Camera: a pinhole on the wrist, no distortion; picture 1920 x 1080 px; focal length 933.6 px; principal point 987.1 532.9 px. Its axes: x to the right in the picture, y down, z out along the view. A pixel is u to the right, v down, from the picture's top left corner.
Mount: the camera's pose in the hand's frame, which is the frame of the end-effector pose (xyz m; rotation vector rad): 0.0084 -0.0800 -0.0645 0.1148 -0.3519 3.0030
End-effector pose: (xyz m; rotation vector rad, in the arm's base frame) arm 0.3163 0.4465 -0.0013 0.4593 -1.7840 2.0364
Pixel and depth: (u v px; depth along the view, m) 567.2 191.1 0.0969
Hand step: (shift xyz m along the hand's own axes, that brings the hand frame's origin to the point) 0.0619 -0.0731 0.0337
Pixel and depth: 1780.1 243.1 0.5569
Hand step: -0.4044 0.0066 0.5567
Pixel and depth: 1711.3 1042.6 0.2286
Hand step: -0.1686 -0.2354 0.1448
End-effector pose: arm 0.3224 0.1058 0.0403 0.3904 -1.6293 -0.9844
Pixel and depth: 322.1 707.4 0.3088
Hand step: 0.2381 -0.2315 0.2026
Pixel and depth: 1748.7 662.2 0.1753
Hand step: -0.1254 -0.1294 0.1127
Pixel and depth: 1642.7 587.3 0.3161
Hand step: -0.1942 -0.1484 0.2577
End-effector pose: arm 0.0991 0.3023 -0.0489 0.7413 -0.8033 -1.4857
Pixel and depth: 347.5 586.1 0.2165
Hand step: 0.1671 -0.1584 0.1296
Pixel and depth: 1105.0 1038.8 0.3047
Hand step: -0.0313 -0.3069 0.1973
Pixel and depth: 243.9 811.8 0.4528
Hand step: 0.3766 -0.3551 0.3124
